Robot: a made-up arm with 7 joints. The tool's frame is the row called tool.
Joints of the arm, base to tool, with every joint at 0 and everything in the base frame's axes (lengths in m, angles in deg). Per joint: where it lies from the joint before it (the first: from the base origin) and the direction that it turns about. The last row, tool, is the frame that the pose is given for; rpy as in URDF.
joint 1: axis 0 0 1 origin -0.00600 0.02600 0.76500
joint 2: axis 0 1 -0.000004 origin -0.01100 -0.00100 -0.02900
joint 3: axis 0 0 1 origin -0.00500 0.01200 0.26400
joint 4: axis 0 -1 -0.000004 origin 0.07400 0.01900 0.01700
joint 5: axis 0 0.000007 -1 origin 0.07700 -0.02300 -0.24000
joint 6: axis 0 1 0.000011 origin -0.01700 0.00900 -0.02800
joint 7: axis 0 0.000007 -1 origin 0.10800 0.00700 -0.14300
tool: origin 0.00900 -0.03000 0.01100 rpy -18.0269 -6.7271 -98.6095
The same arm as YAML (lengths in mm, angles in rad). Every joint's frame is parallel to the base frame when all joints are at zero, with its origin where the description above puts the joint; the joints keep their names.
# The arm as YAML. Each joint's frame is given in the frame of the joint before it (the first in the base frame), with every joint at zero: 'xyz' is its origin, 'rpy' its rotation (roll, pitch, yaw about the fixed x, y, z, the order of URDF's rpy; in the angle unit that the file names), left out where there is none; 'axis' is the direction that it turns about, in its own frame. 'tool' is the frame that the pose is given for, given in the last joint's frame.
units:
  length: mm
  angle: rad
joints:
  - name: joint 1
    type: revolute
    origin:
      xyz: [-6.0, 26.0, 765.0]
    axis: [0.0, 0.0, 1.0]
  - name: joint 2
    type: revolute
    origin:
      xyz: [-11.0, -1.0, -29.0]
    axis: [0.0, 1.0, 0.0]
  - name: joint 3
    type: revolute
    origin:
      xyz: [-5.0, 12.0, 264.0]
    axis: [0.0, 0.0, 1.0]
  - name: joint 4
    type: revolute
    origin:
      xyz: [74.0, 19.0, 17.0]
    axis: [0.0, -1.0, 0.0]
  - name: joint 5
    type: revolute
    origin:
      xyz: [77.0, -23.0, -240.0]
    axis: [0.0, 0.0, -1.0]
  - name: joint 6
    type: revolute
    origin:
      xyz: [-17.0, 9.0, -28.0]
    axis: [0.0, 1.0, 0.0]
  - name: joint 7
    type: revolute
    origin:
      xyz: [108.0, 7.0, -143.0]
    axis: [0.0, 0.0, -1.0]
tool:
  origin:
    xyz: [9.0, -30.0, 11.0]
    rpy: [-0.3146, -0.1174, -1.7211]

